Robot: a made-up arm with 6 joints. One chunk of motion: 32 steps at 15 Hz.
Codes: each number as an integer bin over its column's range. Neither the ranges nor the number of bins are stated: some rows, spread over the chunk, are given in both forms.
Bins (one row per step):
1: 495 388 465 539 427 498
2: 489 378 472 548 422 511
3: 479 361 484 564 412 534
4: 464 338 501 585 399 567
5: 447 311 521 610 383 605
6: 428 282 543 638 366 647
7: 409 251 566 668 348 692
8: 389 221 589 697 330 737
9: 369 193 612 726 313 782
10: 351 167 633 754 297 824
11: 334 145 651 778 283 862
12: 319 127 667 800 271 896
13: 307 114 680 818 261 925
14: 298 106 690 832 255 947
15: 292 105 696 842 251 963
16: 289 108 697 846 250 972
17: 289 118 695 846 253 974
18: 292 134 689 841 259 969
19: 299 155 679 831 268 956
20: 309 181 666 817 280 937
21: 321 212 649 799 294 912
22: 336 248 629 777 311 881
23: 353 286 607 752 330 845
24: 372 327 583 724 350 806
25: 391 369 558 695 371 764
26: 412 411 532 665 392 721
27: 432 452 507 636 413 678
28: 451 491 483 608 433 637
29: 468 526 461 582 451 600
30: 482 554 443 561 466 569
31: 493 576 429 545 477 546
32: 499 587 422 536 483 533
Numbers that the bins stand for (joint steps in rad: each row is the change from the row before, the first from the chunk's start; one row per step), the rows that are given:
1: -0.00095 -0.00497 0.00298 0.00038 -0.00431 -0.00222
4: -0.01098 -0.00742 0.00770 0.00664 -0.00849 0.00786
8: -0.03523 -0.01316 0.01924 0.02189 -0.01878 0.03271
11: -0.05301 -0.01689 0.02737 0.03291 -0.02579 0.05098
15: -0.06659 -0.01885 0.03327 0.04163 -0.03056 0.06574
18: -0.06659 -0.01743 0.03235 0.04149 -0.02937 0.06662
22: -0.05236 -0.01184 0.02448 0.03278 -0.02161 0.05375
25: -0.03458 -0.00590 0.01517 0.02161 -0.01267 0.03666
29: -0.00968 0.00180 0.00245 0.00623 -0.00073 0.01269
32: 0.00034 0.00479 -0.00266 -0.00003 0.00404 0.00290
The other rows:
2: -0.00289 -0.00546 0.00389 0.00160 -0.00506 -0.00032
3: -0.00613 -0.00629 0.00547 0.00378 -0.00655 0.00304
5: -0.01647 -0.00875 0.01032 0.01004 -0.01088 0.01342
6: -0.02262 -0.01017 0.01320 0.01385 -0.01341 0.01956
7: -0.02876 -0.01169 0.01622 0.01794 -0.01610 0.02613
9: -0.04169 -0.01453 0.02225 0.02583 -0.02132 0.03929
10: -0.04751 -0.01581 0.02501 0.02965 -0.02370 0.04542
12: -0.05786 -0.01777 0.02946 0.03591 -0.02758 0.05595
13: -0.06174 -0.01841 0.03117 0.03836 -0.02907 0.06019
14: -0.06465 -0.01880 0.03248 0.04027 -0.02997 0.06340
16: -0.06756 -0.01870 0.03340 0.04217 -0.03071 0.06705
17: -0.06756 -0.01821 0.03314 0.04217 -0.03027 0.06735
19: -0.06433 -0.01640 0.03104 0.04013 -0.02803 0.06472
20: -0.06109 -0.01512 0.02933 0.03822 -0.02624 0.06194
21: -0.05721 -0.01360 0.02710 0.03577 -0.02415 0.05829
23: -0.04687 -0.00997 0.02160 0.02937 -0.01878 0.04849
24: -0.04072 -0.00796 0.01845 0.02556 -0.01580 0.04279
26: -0.02779 -0.00384 0.01176 0.01753 -0.00953 0.03037
27: -0.02132 -0.00183 0.00848 0.01358 -0.00640 0.02409
28: -0.01518 0.00008 0.00534 0.00977 -0.00342 0.01810
30: -0.00516 0.00317 0.00009 0.00337 0.00150 0.00816
31: -0.00160 0.00425 -0.00174 0.00119 0.00314 0.00480

